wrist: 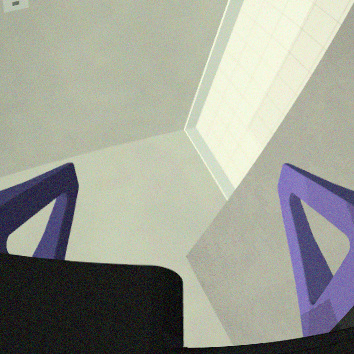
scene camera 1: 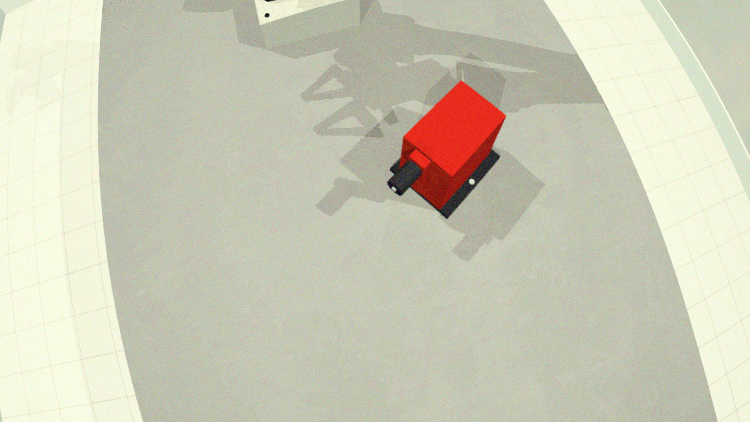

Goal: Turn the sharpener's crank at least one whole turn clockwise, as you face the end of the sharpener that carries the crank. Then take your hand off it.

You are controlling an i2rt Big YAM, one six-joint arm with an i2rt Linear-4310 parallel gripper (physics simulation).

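Frame: origin at the arm's base, x ahead, y left, z up, level; metres.
Seen in the pictures: gripper, between the fingertips: (wrist: 177, 174).
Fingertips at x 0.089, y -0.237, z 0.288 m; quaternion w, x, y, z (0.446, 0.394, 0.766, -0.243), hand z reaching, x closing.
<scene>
Offsets run from my fingertips to a thing's top centre. "spot": to the spot under its first point. Level surfaces: height alone.
The red sharpener @[spot: 0.427 m left, 0.250 m ahead, 0.240 m down] (scene camera 1: 455, 128) stands on its dark base @[spot: 0.448 m left, 0.293 m ahead, 0.360 m down] (scene camera 1: 462, 195) right of the middle in the scene view. Its crank shows at the end facing lower left: a short red arm (scene camera 1: 419, 157) with a black handle @[spot: 0.356 m left, 0.315 m ahead, 0.222 m down] (scene camera 1: 404, 177) that points to the lower left. My gripper (wrist: 177, 174) is open and empty in the wrist view, its two purple fingers wide apart. The gripper itself does not show in the scene view, where its shadow falls up and left of the sharpener. The sharpener does not show in the wrist view.
A pale box-like block (scene camera 1: 314, 25) stands at the top edge of the scene view, left of the middle. The grey table top @[0.368 m down] (scene camera 1: 314, 325) has curved side edges, with tiled floor (scene camera 1: 47, 262) beyond. The wrist view shows a table corner, floor and walls.
</scene>
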